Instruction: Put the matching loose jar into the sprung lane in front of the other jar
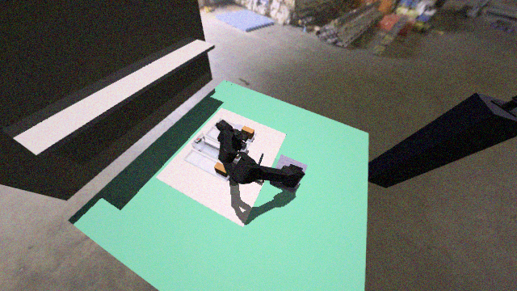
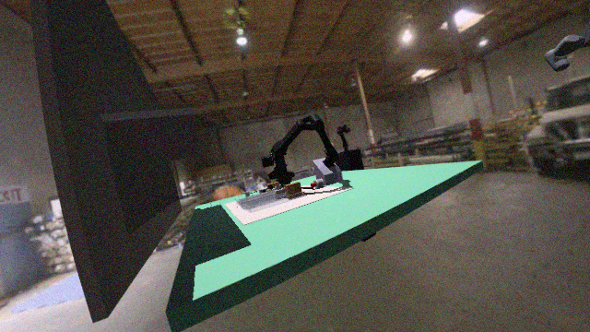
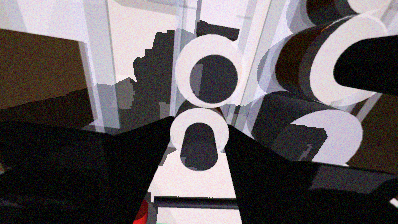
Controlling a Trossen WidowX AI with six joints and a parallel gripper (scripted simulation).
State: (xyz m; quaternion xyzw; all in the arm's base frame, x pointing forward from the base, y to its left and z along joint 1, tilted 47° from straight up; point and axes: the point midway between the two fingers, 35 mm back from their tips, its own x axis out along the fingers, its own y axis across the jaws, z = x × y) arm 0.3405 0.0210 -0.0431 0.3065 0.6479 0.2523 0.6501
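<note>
Right now the rack is 150 mm ahead of my gripper tip, 10 mm to the left of it and 10 mm below it. Also, from my gripper tip: grey shelf: 500 mm ahead, 340 mm above, 30 mm to the right.
</note>
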